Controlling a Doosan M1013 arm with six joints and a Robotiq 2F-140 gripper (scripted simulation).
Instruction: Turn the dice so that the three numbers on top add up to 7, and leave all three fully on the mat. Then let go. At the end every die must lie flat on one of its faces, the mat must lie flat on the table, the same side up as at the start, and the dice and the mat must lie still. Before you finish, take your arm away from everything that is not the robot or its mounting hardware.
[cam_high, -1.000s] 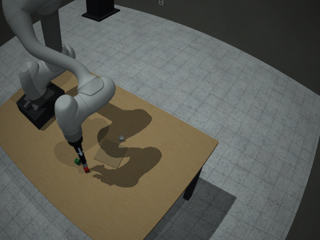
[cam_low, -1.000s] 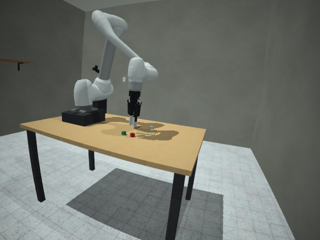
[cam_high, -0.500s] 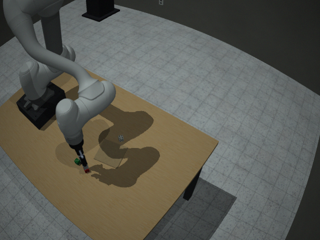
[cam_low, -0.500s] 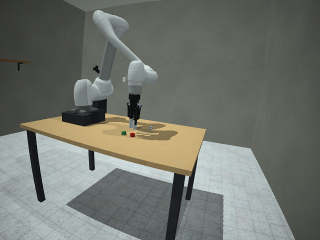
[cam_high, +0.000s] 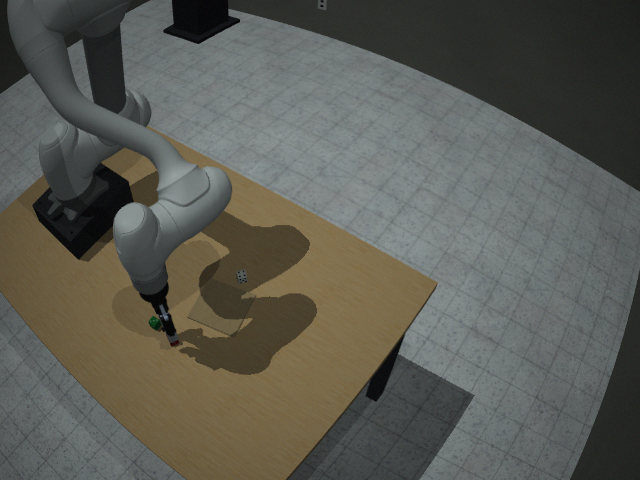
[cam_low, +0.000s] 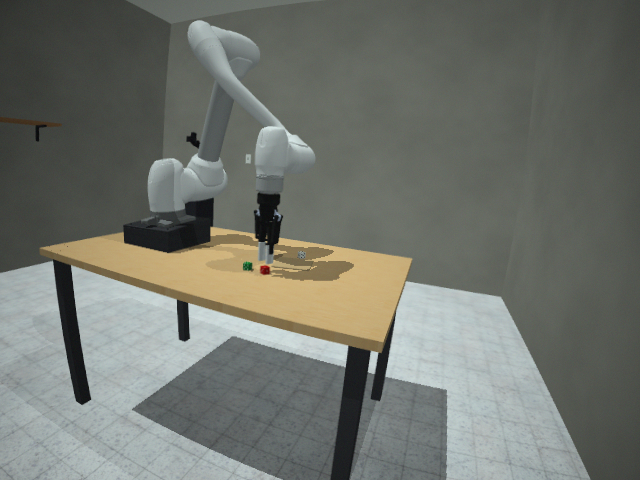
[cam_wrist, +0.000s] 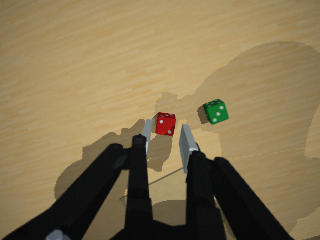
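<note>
Now: hand 60 mm above the red die. From my hand the other things lie so: white die: 270 mm to the left, 60 mm below, 10 mm ahead; then tan mat: 170 mm to the left, 70 mm below, 30 mm ahead; then green die: 70 mm behind, 60 mm below.
</note>
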